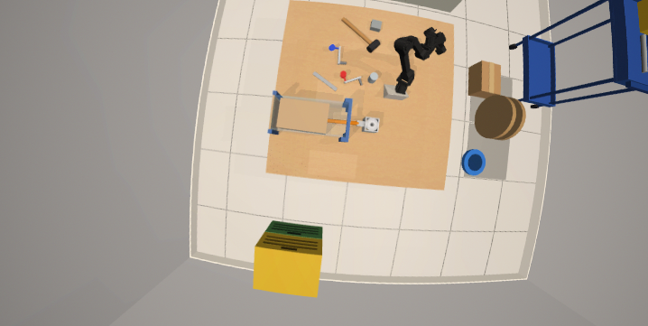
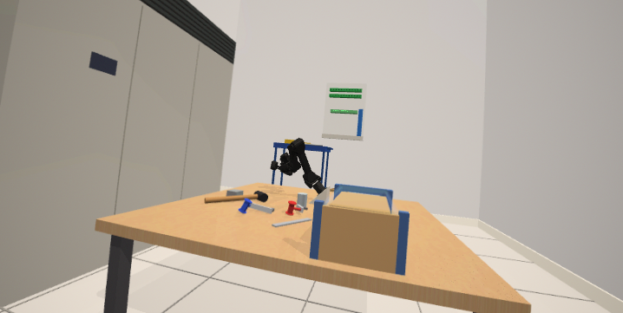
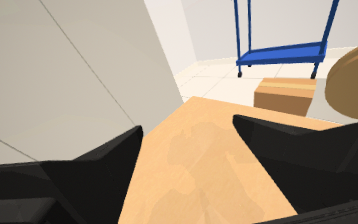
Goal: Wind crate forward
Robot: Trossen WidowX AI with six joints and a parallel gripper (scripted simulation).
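My gripper tip is 530 mm short of the red-knobbed crank handle, 410 mm to the right of it and 130 mm above it. Also, from my gripper tip: red grip (580 mm ahead, 410 mm to the left, 120 mm below); then blue-knobbed crank (650 mm ahead, 250 mm to the left, 130 mm below); then grey block (420 mm ahead, 40 mm to the right, 130 mm below).
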